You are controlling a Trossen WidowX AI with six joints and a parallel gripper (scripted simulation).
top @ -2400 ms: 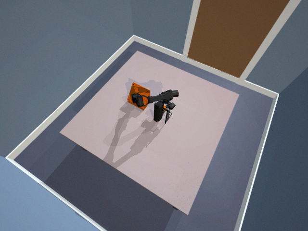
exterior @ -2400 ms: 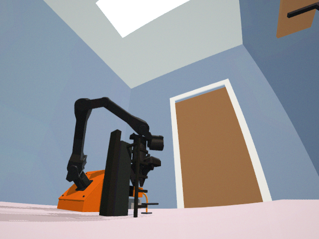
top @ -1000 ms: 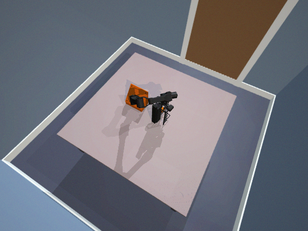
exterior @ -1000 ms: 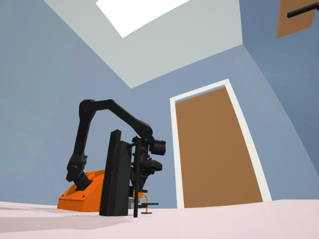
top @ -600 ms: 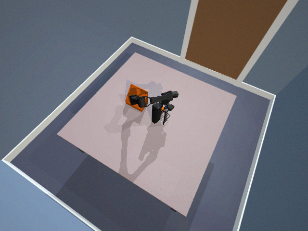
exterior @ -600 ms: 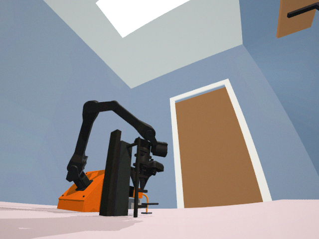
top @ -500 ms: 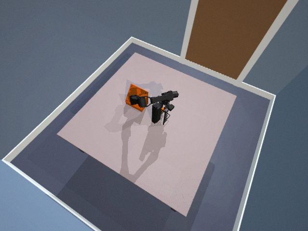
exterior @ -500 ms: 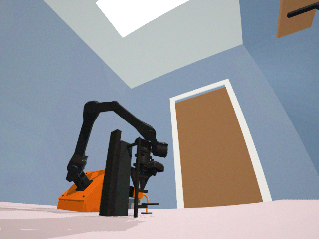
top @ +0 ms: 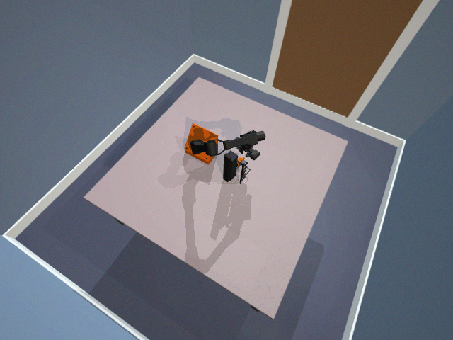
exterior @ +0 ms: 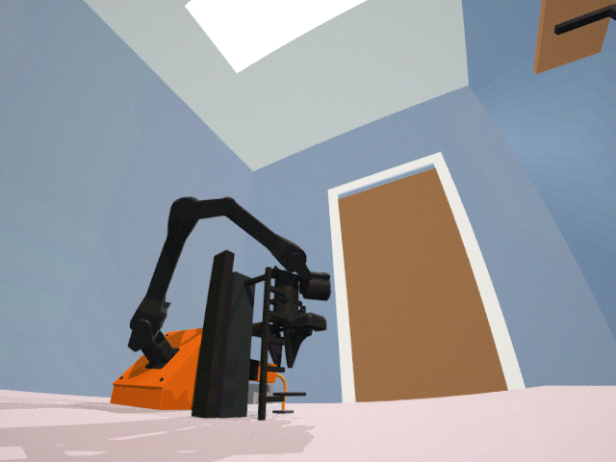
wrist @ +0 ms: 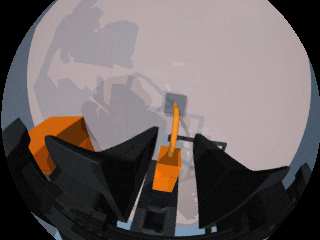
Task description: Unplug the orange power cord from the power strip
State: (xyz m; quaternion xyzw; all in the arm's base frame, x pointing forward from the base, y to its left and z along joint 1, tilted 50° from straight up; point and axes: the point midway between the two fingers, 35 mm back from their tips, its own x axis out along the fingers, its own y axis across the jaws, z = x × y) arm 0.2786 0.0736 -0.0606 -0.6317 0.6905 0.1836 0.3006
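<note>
My gripper tip is now 7 cm to the left of the orange plug and 1 cm past it. Round my gripper tip: thin dark rack (15 cm to the right, 6 cm ahead, 4 cm above).
</note>
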